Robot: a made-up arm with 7 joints. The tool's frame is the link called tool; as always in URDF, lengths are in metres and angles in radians. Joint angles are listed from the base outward.
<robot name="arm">
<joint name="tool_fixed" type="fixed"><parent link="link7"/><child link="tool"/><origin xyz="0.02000 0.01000 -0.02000" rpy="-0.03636 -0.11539 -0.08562"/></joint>
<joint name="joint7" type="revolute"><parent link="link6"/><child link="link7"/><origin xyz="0.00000 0.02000 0.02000" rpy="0.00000 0.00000 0.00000"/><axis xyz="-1 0 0"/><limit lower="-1.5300" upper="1.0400"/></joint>
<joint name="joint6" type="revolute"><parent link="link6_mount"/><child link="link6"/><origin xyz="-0.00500 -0.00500 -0.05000" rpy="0.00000 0.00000 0.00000"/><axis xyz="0 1 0"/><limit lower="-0.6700" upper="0.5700"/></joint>
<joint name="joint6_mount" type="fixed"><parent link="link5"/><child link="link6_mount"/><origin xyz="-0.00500 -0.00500 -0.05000" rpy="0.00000 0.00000 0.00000"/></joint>
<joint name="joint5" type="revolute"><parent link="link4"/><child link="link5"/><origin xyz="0.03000 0.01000 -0.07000" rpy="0.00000 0.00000 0.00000"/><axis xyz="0 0 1"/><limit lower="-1.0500" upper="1.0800"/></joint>
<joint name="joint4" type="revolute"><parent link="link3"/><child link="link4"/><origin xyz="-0.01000 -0.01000 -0.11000" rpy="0.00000 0.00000 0.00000"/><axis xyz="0 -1 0"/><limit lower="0.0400" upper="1.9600"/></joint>
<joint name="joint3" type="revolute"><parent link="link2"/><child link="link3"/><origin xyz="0.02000 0.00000 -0.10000" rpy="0.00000 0.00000 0.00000"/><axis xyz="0 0 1"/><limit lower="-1.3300" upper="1.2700"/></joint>
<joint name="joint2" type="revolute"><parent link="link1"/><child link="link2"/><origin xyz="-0.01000 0.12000 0.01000" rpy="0.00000 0.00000 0.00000"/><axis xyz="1 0 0"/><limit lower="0.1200" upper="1.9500"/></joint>
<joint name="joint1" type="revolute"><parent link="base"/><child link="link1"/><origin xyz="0.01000 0.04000 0.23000" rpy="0.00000 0.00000 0.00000"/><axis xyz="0 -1 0"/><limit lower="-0.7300" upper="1.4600"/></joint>
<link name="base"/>
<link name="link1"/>
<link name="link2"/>
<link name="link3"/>
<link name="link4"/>
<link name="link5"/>
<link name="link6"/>
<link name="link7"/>
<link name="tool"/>
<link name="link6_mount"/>
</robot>
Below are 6 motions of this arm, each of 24 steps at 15 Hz.
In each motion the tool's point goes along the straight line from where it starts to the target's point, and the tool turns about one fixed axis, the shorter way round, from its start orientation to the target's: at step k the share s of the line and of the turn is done. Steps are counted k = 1, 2, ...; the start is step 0. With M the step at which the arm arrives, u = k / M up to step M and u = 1 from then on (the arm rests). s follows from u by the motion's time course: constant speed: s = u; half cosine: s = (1 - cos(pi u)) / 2; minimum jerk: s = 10 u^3 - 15 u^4 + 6 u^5.
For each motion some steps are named. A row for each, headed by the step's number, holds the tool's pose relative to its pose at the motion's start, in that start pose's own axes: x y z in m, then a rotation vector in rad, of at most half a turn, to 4 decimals.
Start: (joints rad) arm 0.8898 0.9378 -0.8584 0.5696 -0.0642 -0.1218 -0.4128
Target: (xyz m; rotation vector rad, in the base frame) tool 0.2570 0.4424 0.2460 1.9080 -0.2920 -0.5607
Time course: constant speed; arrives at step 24
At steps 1, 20, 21, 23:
1: -0.0018 0.0037 -0.0014 0.0051 0.0275 -0.0241
20: -0.0358 0.0741 -0.0272 0.1012 0.5506 -0.4822
21: -0.0376 0.0778 -0.0286 0.1063 0.5781 -0.5063
23: -0.0412 0.0852 -0.0313 0.1164 0.6332 -0.5545

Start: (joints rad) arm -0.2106 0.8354 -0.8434 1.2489 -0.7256 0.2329 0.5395
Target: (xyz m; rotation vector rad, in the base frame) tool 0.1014 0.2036 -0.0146 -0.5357 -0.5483 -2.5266
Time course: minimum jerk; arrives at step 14
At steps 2, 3, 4, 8, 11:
2: 0.0007 0.0007 0.0003 0.0031 -0.0130 -0.0172
3: 0.0021 0.0020 0.0009 0.0091 -0.0387 -0.0514
4: 0.0045 0.0043 0.0019 0.0190 -0.0806 -0.1070
8: 0.0195 0.0186 0.0085 0.0829 -0.3520 -0.4674
11: 0.0287 0.0274 0.0125 0.1220 -0.5182 -0.6880

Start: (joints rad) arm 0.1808 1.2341 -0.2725 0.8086 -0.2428 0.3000 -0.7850
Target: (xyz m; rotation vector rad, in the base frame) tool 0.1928 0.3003 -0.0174 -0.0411 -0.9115 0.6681
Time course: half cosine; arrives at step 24
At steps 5, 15, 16, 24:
5: 0.0139 -0.0097 0.0153 -0.1346 0.0662 0.1953
15: 0.0931 -0.0647 0.1021 -0.9005 0.4430 1.3070
16: 0.1010 -0.0702 0.1107 -0.9769 0.4806 1.4179
24: 0.1347 -0.0936 0.1477 -1.3025 0.6408 1.8906

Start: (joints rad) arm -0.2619 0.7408 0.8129 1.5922 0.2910 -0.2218 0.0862
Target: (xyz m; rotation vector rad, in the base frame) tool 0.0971 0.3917 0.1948 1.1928 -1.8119 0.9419
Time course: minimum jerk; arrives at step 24
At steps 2, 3, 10, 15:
2: 0.0000 0.0001 -0.0001 0.0045 0.0015 0.0014
3: 0.0000 0.0004 -0.0002 0.0144 0.0048 0.0044
10: 0.0000 0.0097 -0.0046 0.3100 0.1032 0.0957
15: 0.0000 0.0202 -0.0097 0.6481 0.2158 0.2002

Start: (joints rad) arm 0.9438 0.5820 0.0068 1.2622 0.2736 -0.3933 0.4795
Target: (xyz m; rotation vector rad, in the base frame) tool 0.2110 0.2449 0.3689 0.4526 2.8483 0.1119
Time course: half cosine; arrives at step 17
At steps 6, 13, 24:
6: 0.0233 0.0061 -0.0230 0.1260 -0.2218 0.1266
13: 0.0732 0.0190 -0.0723 0.3952 -0.6958 0.3971
24: 0.0842 0.0219 -0.0831 0.4545 -0.8002 0.4567

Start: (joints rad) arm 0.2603 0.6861 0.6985 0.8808 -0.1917 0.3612 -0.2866
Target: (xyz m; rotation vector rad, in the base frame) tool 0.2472 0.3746 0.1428 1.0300 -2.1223 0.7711
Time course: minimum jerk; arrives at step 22
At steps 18, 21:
18: 0.0744 -0.0711 0.0229 0.1030 -0.7671 0.8759
21: 0.0778 -0.0743 0.0239 0.1077 -0.8024 0.9163

